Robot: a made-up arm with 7 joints. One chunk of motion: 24 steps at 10 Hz.
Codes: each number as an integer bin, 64 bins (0 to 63) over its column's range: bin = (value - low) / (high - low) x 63, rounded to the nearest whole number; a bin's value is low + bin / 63 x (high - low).
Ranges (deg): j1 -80.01..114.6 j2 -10..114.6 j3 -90.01..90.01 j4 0..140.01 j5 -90.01..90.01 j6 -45.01..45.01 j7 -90.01..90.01
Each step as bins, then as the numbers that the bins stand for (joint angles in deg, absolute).
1 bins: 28 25 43 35 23 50 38
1 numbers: 6.48 39.44 32.86 77.78 -24.29 26.43 18.57
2 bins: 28 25 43 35 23 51 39
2 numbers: 6.48 39.44 32.86 77.78 -24.29 27.86 21.43
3 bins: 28 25 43 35 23 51 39
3 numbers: 6.48 39.44 32.86 77.78 -24.29 27.86 21.43
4 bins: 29 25 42 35 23 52 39
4 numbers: 9.57 39.44 30.00 77.78 -24.29 29.29 21.43
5 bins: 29 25 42 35 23 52 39
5 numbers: 9.57 39.44 30.00 77.78 -24.29 29.29 21.43
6 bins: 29 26 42 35 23 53 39
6 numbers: 9.57 41.42 30.00 77.78 -24.29 30.72 21.43
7 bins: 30 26 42 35 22 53 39
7 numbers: 12.66 41.42 30.00 77.78 -27.15 30.72 21.43
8 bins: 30 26 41 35 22 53 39
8 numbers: 12.66 41.42 27.15 77.78 -27.15 30.72 21.43
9 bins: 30 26 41 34 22 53 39
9 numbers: 12.66 41.42 27.15 75.56 -27.15 30.72 21.43
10 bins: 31 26 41 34 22 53 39
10 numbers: 15.75 41.42 27.15 75.56 -27.15 30.72 21.43
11 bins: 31 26 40 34 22 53 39
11 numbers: 15.75 41.42 24.29 75.56 -27.15 30.72 21.43
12 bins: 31 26 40 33 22 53 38
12 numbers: 15.75 41.42 24.29 73.34 -27.15 30.72 18.57
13 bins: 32 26 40 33 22 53 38
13 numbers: 18.84 41.42 24.29 73.34 -27.15 30.72 18.57
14 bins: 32 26 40 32 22 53 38
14 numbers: 18.84 41.42 24.29 71.12 -27.15 30.72 18.57
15 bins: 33 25 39 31 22 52 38
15 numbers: 21.93 39.44 21.43 68.89 -27.15 29.29 18.57
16 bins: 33 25 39 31 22 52 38
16 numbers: 21.93 39.44 21.43 68.89 -27.15 29.29 18.57
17 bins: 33 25 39 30 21 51 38
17 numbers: 21.93 39.44 21.43 66.67 -30.00 27.86 18.57
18 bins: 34 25 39 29 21 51 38
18 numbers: 25.02 39.44 21.43 64.45 -30.00 27.86 18.57
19 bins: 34 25 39 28 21 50 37
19 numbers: 25.02 39.44 21.43 62.23 -30.00 26.43 15.72
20 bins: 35 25 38 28 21 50 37
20 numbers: 28.11 39.44 18.57 62.23 -30.00 26.43 15.72
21 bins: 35 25 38 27 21 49 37
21 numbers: 28.11 39.44 18.57 60.00 -30.00 25.01 15.72
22 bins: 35 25 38 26 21 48 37
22 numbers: 28.11 39.44 18.57 57.78 -30.00 23.58 15.72
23 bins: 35 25 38 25 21 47 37
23 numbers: 28.11 39.44 18.57 55.56 -30.00 22.15 15.72
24 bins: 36 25 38 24 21 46 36
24 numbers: 31.20 39.44 18.57 53.34 -30.00 20.72 12.86
